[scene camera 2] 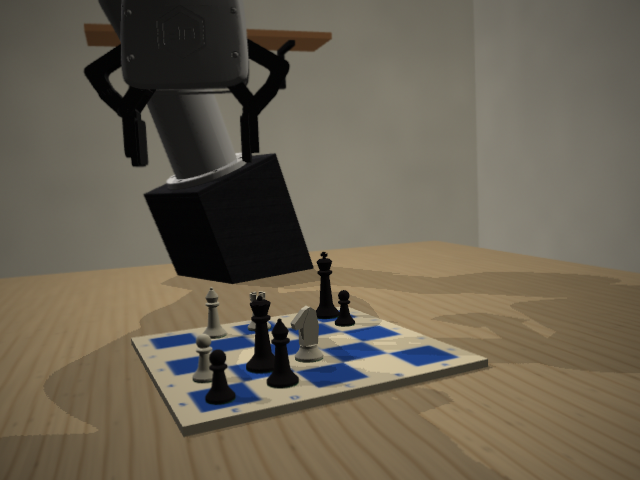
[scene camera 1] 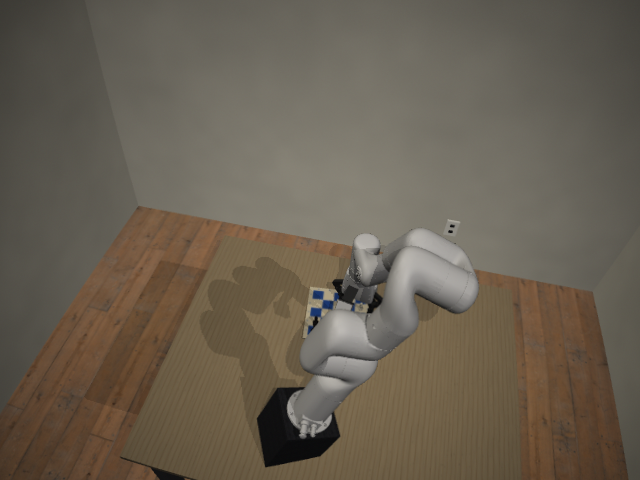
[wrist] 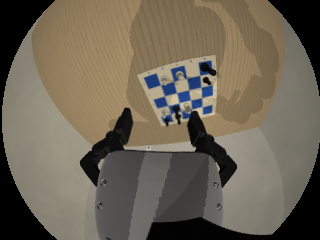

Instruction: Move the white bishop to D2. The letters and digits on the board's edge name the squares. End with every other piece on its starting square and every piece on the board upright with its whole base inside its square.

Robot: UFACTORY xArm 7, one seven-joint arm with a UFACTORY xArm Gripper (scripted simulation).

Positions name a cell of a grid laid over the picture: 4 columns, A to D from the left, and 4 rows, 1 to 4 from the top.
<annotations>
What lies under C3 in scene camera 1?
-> A board.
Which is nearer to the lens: the black bishop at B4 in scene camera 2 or the board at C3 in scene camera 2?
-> The black bishop.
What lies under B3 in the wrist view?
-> My gripper.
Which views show the board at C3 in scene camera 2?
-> Scene camera 2, scene camera 1 and the wrist view: all of them.
</annotations>
